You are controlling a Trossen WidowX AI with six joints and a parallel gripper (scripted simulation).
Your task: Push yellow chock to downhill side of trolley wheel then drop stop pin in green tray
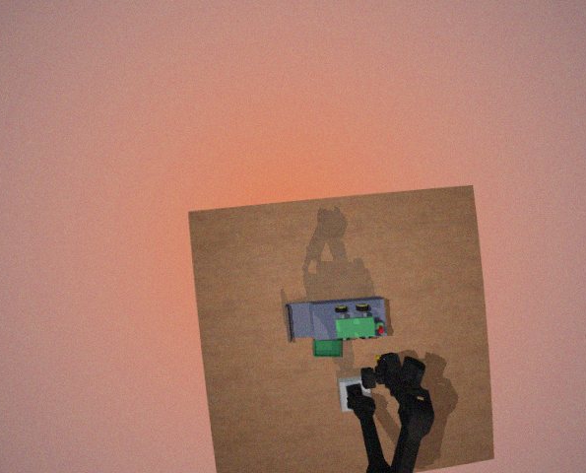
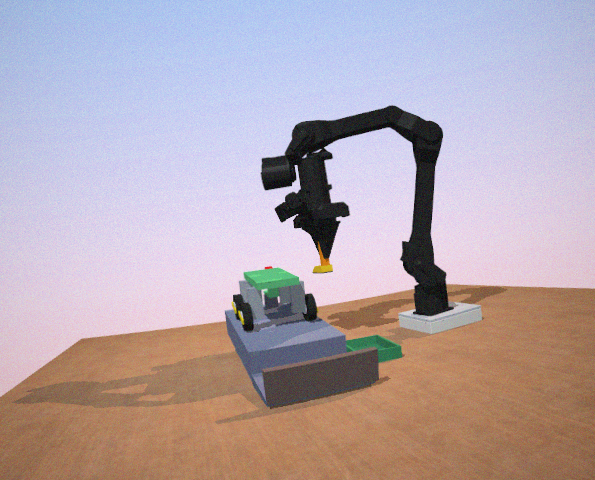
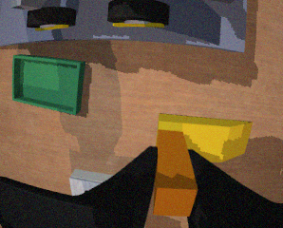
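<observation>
The stop pin is 110 mm ahead of my gripper tip, 40 mm to the right of it and 40 mm below it. Also, from my gripper tip: grey ramp (140 mm ahead, 60 mm to the left, 120 mm below); then yellow chock (20 mm to the right, 10 mm below); then trolley (140 mm ahead, 50 mm to the left, 60 mm below).
</observation>
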